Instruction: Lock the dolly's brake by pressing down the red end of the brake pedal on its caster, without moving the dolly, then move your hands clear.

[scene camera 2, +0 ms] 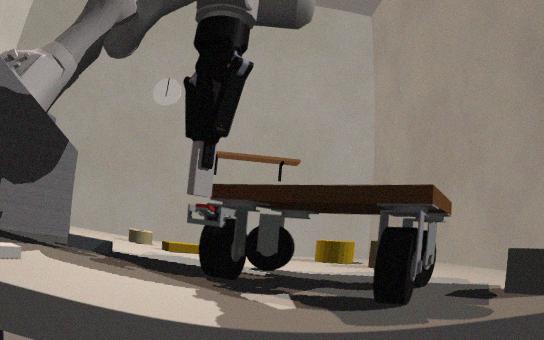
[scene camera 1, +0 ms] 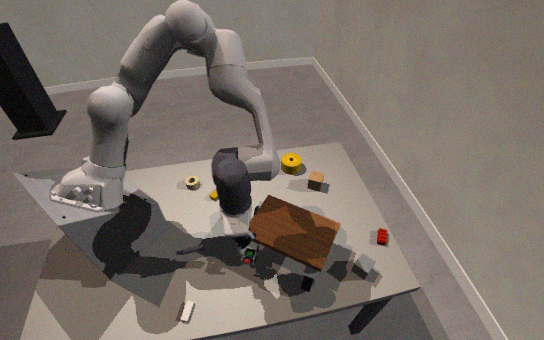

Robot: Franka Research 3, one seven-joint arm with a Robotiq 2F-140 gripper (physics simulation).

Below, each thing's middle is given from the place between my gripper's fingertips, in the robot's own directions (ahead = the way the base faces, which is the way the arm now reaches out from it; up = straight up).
The dolly (scene camera 2: 406, 255) is 18 cm ahead of my hand, 3 cm to the left of it and 4 cm below it. Round my hand: yellow cylinder (scene camera 2: 327, 251): 28 cm ahead, 48 cm to the left, 8 cm below.
